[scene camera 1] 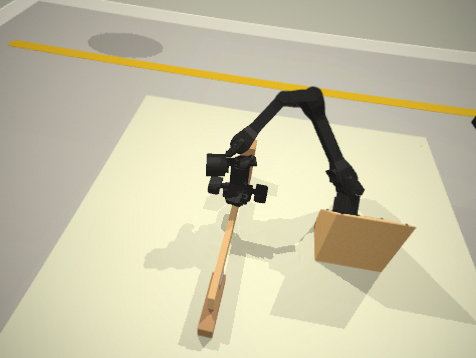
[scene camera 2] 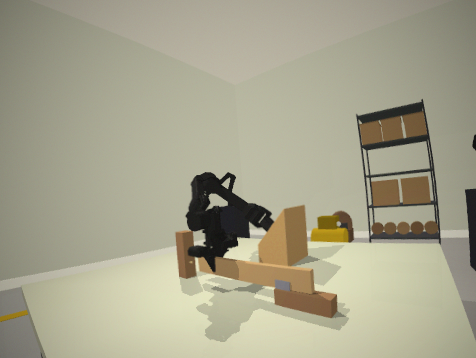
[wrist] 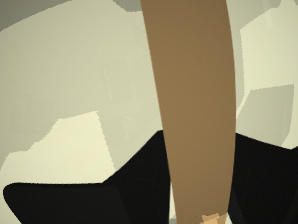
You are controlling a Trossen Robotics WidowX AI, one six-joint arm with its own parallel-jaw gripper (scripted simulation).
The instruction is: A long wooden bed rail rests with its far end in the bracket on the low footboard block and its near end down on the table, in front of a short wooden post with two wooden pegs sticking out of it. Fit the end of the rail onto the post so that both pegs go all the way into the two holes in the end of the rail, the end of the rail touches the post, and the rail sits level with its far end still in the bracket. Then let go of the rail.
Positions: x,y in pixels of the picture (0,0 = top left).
Scene:
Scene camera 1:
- my gripper: 236,205
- wooden bed rail: 213,293
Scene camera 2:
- my gripper: 216,271
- wooden bed rail: 301,280
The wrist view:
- my gripper: 183,134
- wooden bed rail: 192,56

